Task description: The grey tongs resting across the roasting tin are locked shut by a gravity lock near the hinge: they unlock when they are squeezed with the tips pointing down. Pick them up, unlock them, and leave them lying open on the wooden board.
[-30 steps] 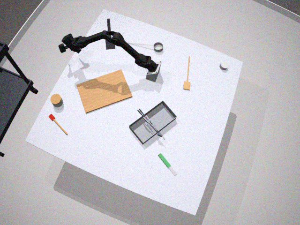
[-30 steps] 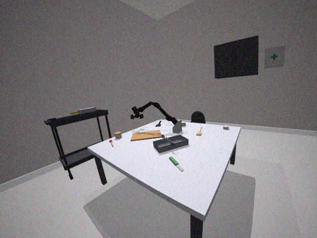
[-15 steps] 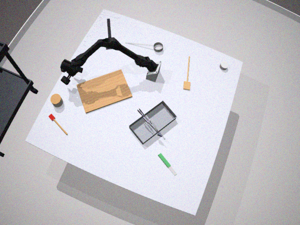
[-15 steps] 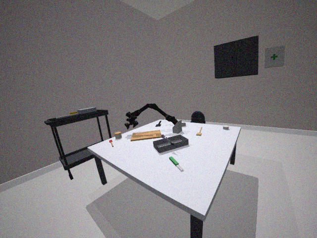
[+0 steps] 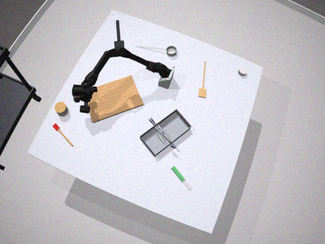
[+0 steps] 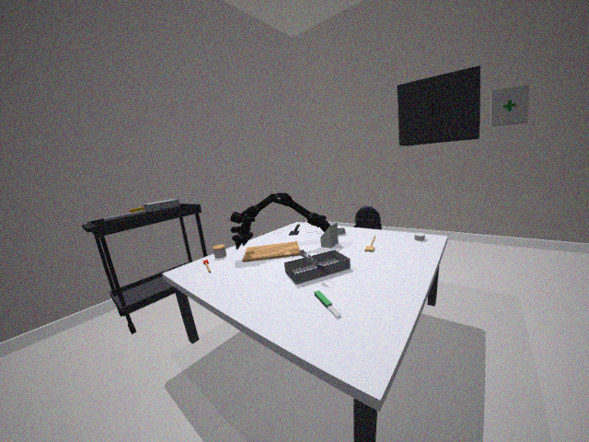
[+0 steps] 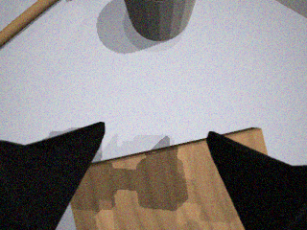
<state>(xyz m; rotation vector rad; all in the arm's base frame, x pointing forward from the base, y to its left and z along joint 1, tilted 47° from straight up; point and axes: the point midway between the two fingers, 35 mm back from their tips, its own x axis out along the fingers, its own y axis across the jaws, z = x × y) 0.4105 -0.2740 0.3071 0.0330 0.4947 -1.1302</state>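
Now: gripper tip 60 mm past the roasting tin, 570 mm to the right of it and 30 mm above it. The rest, counted from my gripper tip: wooden board 140 mm behind, 150 mm to the left, 50 mm below; then black spatula 610 mm behind, 50 mm to the right, 50 mm below; then yellow mark 20 mm behind, 600 mm to the left, 10 mm above.
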